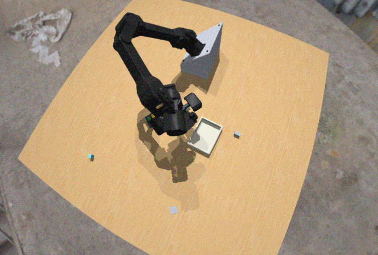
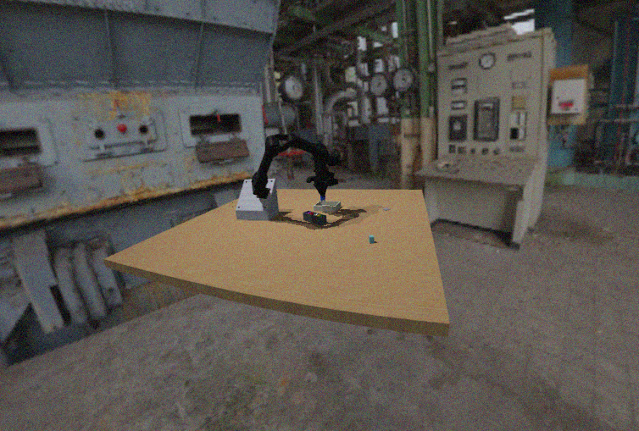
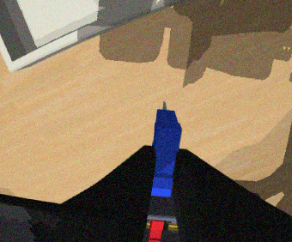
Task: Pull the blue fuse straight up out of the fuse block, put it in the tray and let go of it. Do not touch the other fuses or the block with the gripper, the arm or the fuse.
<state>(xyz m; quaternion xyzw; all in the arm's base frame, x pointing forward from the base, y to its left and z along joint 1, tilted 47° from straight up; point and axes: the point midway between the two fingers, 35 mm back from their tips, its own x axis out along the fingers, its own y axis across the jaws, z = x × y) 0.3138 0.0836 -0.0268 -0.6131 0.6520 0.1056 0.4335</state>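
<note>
Now: gripper tip 2 cm past the white tray, 11 cm to the right of it and 10 cm above it. From my gripper tip the other things lie so: purple fuse: 5 cm behind, 9 cm to the right, 8 cm below; then red fuse: 3 cm behind, 9 cm to the right, 8 cm below; then blue fuse: 1 cm below.
</note>
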